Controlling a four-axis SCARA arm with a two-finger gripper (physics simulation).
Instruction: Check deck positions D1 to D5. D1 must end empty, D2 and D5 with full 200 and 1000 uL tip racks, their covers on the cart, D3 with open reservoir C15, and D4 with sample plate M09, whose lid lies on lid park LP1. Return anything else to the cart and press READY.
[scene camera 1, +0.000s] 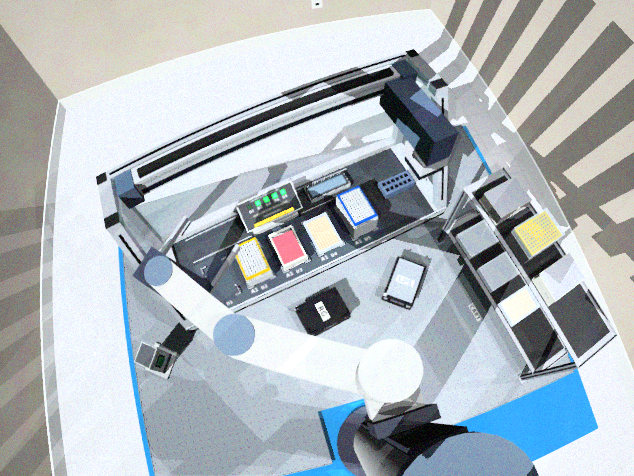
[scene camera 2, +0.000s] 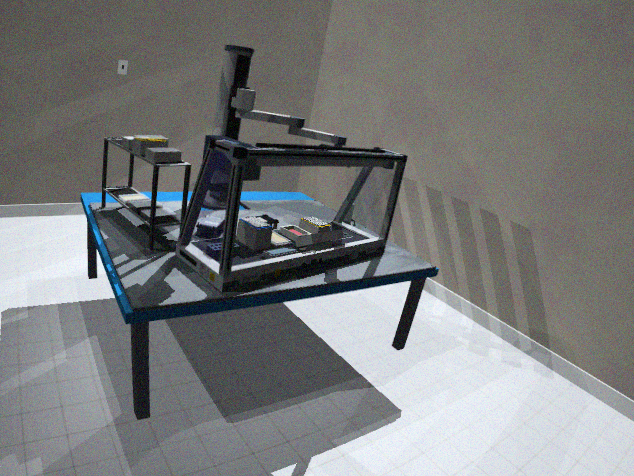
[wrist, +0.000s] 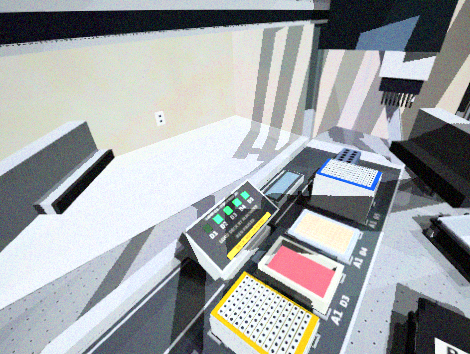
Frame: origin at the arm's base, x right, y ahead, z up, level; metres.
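Seen in the pictures: gripper, fingertip midpoint: (scene camera 1: 211, 231) (wrist: 247, 133).
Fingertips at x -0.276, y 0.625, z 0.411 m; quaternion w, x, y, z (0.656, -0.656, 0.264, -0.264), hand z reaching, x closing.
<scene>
A point is followed by its place in that frame.
My gripper (wrist: 247, 133) @(y 0.625, x -0.276, z 0.411 m) is open, its fingers apart at the left and right edges of the wrist view; the arm's end hides it in scene camera 1. D1 looks bare where it shows. A yellow-rimmed full tip rack (scene camera 1: 252, 259) @(y 0.648, x -0.220, z 0.125 m) (scene camera 2: 316, 225) (wrist: 265, 315) @(y 0.651, x -0.225, z 0.126 m) stands on D2. An open reservoir (scene camera 1: 288, 248) @(y 0.675, x -0.103, z 0.073 m) (wrist: 302, 270) @(y 0.675, x -0.097, z 0.074 m) with red liquid is on D3. A lidless cream plate (scene camera 1: 322, 234) @(y 0.693, x 0.017, z 0.072 m) (wrist: 325, 232) @(y 0.695, x 0.017, z 0.072 m) is on D4. A blue-rimmed full tip rack (scene camera 1: 356, 206) @(y 0.717, x 0.137, z 0.159 m) (scene camera 2: 256, 234) (wrist: 350, 175) @(y 0.713, x 0.125, z 0.159 m) stands on D5. A pale lid (scene camera 1: 405, 279) @(y 0.469, x 0.228, z 0.071 m) lies on a dark park. C15 and M09 labels are unreadable.
The cart (scene camera 1: 581, 320) @(y 0.133, x 0.580, z 0.363 m) (scene camera 2: 154, 204) @(y 0.620, x 0.550, z 0.208 m) holds a yellow-topped box (scene camera 1: 537, 233) @(y 0.381, x 0.512, z 0.433 m), pale covers and a cream plate (scene camera 1: 518, 305) @(y 0.258, x 0.541, z 0.130 m). The panel (scene camera 1: 267, 204) @(y 0.820, x -0.133, z 0.133 m) (wrist: 230, 227) @(y 0.807, x -0.151, z 0.127 m) shows D2 to D5 green, D1 dark. A black RG block (scene camera 1: 332, 311) @(y 0.437, x -0.022, z 0.063 m) and a small green-buttoned box (scene camera 1: 156, 357) @(y 0.411, x -0.588, z 0.126 m) stand before the enclosure.
</scene>
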